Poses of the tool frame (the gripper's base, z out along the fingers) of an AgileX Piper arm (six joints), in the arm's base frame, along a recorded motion.
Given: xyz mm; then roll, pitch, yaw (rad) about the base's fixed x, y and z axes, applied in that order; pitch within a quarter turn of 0, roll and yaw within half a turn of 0.
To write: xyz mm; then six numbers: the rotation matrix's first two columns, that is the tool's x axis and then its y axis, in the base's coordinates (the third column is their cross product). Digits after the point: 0 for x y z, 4 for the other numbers.
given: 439, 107, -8, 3.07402, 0.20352, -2.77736
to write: 439, 107, -8, -0.9151, -0.3489, -0.2021, -0.3682, 0.9274, 0.0661
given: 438, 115, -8, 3.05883, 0.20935, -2.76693
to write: 438, 115, -8, -0.9103, -0.3580, -0.2078, -0.3807, 0.9212, 0.0809
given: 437, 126, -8, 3.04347, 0.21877, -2.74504
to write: 437, 126, -8, -0.9004, -0.3770, -0.2170, -0.4040, 0.9097, 0.0956
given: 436, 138, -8, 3.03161, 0.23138, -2.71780
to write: 436, 138, -8, -0.8872, -0.4003, -0.2293, -0.4317, 0.8957, 0.1068
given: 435, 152, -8, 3.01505, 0.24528, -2.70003
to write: 435, 152, -8, -0.8770, -0.4146, -0.2428, -0.4516, 0.8838, 0.1224
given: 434, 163, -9, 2.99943, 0.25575, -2.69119
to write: 434, 163, -9, -0.8710, -0.4212, -0.2530, -0.4632, 0.8756, 0.1371
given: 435, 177, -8, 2.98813, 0.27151, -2.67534
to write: 435, 177, -8, -0.8605, -0.4331, -0.2682, -0.4809, 0.8643, 0.1473
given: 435, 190, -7, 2.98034, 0.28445, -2.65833
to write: 435, 190, -7, -0.8499, -0.4460, -0.2806, -0.4985, 0.8531, 0.1541
